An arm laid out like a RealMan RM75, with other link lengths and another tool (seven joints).
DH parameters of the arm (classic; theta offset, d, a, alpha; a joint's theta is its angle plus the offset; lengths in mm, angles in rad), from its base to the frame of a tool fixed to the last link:
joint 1: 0 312.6 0 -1.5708
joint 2: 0 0 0 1.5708
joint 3: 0 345.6 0 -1.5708
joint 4: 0 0 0 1.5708
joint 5: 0 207.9 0 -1.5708
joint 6: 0 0 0 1.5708
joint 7: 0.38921 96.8 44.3 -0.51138
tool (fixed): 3.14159 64.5 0 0
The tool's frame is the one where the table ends.
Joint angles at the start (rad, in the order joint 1, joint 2, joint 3, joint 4, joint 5, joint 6, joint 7):
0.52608 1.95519 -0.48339 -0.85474 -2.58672 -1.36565 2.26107
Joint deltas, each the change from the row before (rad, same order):
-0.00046 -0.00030 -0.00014 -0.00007 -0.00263 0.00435 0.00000
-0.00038 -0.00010 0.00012 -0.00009 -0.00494 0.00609 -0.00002
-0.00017 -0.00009 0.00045 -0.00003 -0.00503 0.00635 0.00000
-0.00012 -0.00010 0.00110 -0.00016 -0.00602 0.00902 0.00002
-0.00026 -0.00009 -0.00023 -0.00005 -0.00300 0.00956 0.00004
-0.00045 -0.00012 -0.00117 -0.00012 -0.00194 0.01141 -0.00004
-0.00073 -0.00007 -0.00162 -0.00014 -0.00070 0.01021 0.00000
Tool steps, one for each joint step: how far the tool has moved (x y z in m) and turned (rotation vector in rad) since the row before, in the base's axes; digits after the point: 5 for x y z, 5 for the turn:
0.00097 0.00015 0.00029 0.00209 -0.00486 -0.00164
0.00138 0.00017 0.00025 0.00229 -0.00732 -0.00259
0.00135 0.00027 0.00029 0.00267 -0.00734 -0.00257
0.00174 0.00055 0.00049 0.00486 -0.00945 -0.00321
0.00140 0.00081 0.00042 0.00586 -0.00810 -0.00178
0.00147 0.00105 0.00048 0.00722 -0.00898 -0.00118
0.00126 0.00089 0.00039 0.00660 -0.00752 -0.00077

